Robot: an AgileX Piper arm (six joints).
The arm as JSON. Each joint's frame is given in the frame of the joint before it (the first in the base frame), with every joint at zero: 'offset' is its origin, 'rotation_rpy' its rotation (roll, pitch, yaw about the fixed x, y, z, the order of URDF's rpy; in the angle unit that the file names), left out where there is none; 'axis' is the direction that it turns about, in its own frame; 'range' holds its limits. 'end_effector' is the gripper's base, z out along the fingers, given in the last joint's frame.
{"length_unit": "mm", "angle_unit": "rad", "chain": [
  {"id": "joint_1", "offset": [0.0, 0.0, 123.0], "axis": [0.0, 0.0, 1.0], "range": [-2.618, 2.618]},
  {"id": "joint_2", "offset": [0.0, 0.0, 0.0], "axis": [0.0, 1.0, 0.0], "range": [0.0, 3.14]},
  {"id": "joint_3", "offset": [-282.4, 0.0, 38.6], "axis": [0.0, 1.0, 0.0], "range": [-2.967, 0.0]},
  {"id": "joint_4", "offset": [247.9, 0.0, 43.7], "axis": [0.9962, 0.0, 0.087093], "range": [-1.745, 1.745]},
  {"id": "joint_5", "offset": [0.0, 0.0, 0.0], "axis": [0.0, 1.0, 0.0], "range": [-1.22, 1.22]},
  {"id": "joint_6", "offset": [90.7, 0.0, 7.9], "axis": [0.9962, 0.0, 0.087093], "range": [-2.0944, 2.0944]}
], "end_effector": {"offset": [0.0, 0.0, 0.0], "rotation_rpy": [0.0, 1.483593, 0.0]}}
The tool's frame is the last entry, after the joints.
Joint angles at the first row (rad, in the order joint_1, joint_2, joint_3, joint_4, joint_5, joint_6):
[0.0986 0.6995 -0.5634 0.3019 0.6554 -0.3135]
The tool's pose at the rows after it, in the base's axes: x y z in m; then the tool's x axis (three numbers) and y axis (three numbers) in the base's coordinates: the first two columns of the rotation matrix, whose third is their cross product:
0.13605, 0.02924, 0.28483, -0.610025, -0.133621, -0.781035, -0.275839, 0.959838, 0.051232
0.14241, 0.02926, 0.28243, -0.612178, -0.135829, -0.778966, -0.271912, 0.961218, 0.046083
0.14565, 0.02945, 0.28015, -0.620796, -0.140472, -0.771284, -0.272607, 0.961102, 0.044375
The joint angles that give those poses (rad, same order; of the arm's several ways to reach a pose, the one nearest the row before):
[0.0987 0.7380 -0.5633 0.3019 0.6181 -0.3226]
[0.0986 0.7676 -0.5633 0.3020 0.5911 -0.3292]
[0.0987 0.7858 -0.5633 0.3019 0.5852 -0.3339]

